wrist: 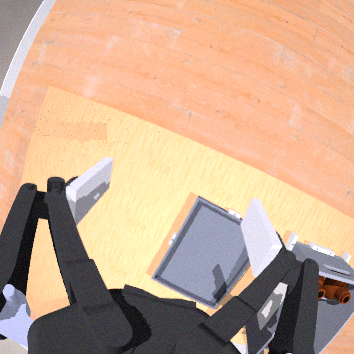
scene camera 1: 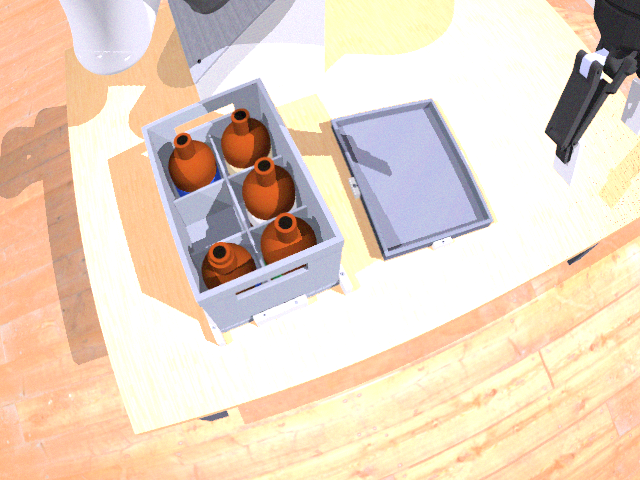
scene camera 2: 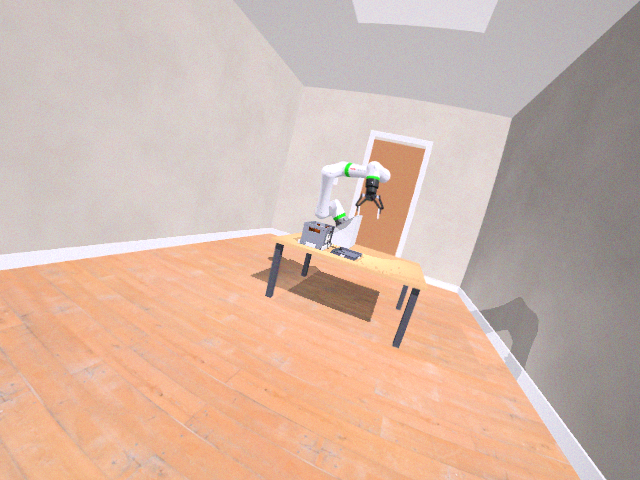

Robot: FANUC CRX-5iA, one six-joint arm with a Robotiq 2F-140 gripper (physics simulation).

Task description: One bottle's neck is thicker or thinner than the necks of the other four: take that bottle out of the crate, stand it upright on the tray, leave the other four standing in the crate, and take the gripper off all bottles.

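Frame: origin at the arm's base, x left, y back, z up, level; centimetres.
Seen in the pictures: gripper, fingertip midpoint: (wrist: 178,192) (scene camera 1: 599,149) (scene camera 2: 367,217); arm's base at its link origin: (scene camera 2: 343,224).
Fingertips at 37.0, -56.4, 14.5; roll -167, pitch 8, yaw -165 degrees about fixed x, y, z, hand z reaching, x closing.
Note:
Pixels of each thing's top centre, then the offset from my fingertips to it, as dx, dy, dz. "spot": a spot on its surface instead. Level surfaces: height alone.
- grey crate at its top centre: (scene camera 1: 228,174) (wrist: 312,329) (scene camera 2: 320,224) -40.7, +14.5, -15.8
- grey tray at a spot on its surface: (scene camera 1: 434,196) spot: -10.6, +12.6, -32.8
- wooden table at its surface level: dz -33.4
The grey crate (scene camera 1: 323,263) (scene camera 2: 311,238) (wrist: 310,255) holds several upright brown bottles: back left (scene camera 1: 192,167), back right (scene camera 1: 247,144), middle right (scene camera 1: 268,193), front right (scene camera 1: 289,241) and front left (scene camera 1: 227,266). The middle-left compartment is empty. The front-left bottle's neck looks stepped at its base; I cannot tell for sure which neck differs. Crate walls hide the lower bodies. The grey tray (scene camera 1: 434,196) (scene camera 2: 345,253) (wrist: 200,250) is empty, right of the crate in scene camera 1. My gripper (scene camera 1: 599,135) (scene camera 2: 368,212) (wrist: 178,192) is open and empty, high above the table, away from the crate.
The wooden table (scene camera 1: 413,289) (scene camera 2: 385,262) (wrist: 145,165) carries the crate and tray. Small pale brackets (scene camera 1: 280,310) (scene camera 1: 442,242) stand against their outer sides. The white arm (scene camera 1: 111,36) (scene camera 2: 324,193) rises behind the crate. A light panel (scene camera 2: 348,235) stands beside the arm's base.

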